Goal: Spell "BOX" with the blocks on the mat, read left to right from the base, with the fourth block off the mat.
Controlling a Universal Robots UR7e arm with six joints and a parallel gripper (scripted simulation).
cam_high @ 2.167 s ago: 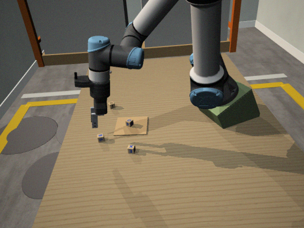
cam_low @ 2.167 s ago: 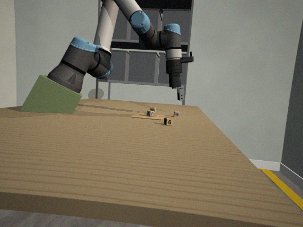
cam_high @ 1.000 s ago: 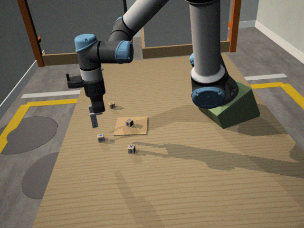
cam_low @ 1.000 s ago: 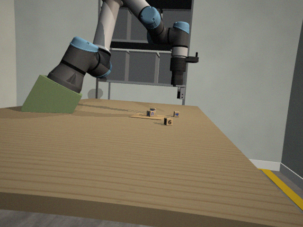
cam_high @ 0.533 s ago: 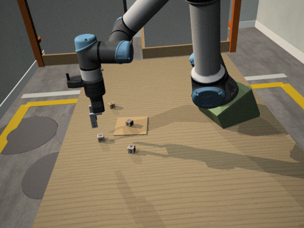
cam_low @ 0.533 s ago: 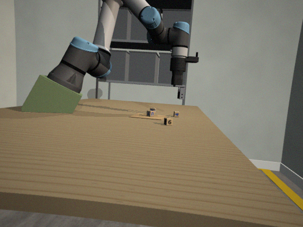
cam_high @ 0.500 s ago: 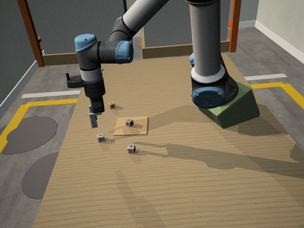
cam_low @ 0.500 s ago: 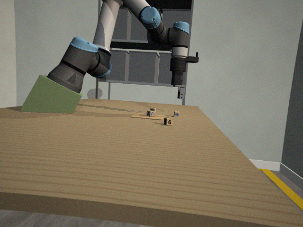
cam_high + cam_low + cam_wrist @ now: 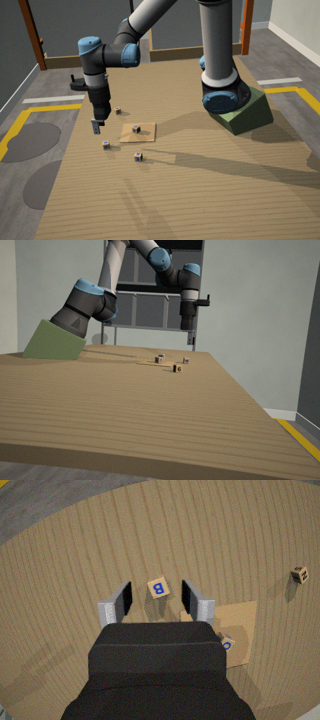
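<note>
My hand is 9 cm above the B block and 1 cm past it. From my hand the other things lie so: X block (15 cm behind, 9 cm below, 8 cm to the left); then O block (12 cm behind, 10 cm to the right, 9 cm below); then mat (13 cm behind, 10 cm to the right, 10 cm below).
</note>
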